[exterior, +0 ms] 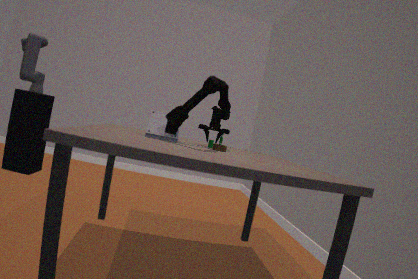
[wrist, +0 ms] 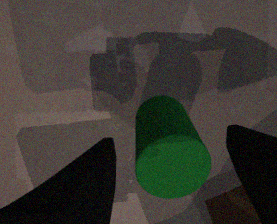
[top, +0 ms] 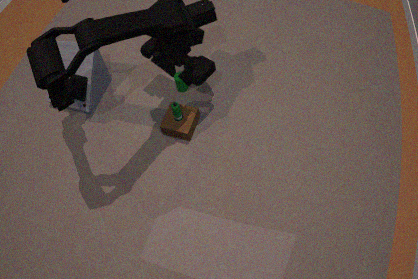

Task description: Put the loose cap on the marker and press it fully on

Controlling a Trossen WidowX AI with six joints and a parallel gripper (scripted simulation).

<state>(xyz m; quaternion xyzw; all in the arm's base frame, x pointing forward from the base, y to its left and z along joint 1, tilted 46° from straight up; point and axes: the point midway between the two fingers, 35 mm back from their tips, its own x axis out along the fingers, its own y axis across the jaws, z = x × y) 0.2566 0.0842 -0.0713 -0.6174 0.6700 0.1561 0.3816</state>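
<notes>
Now: the green marker cap 1 cm below my gripper tip.
</notes>
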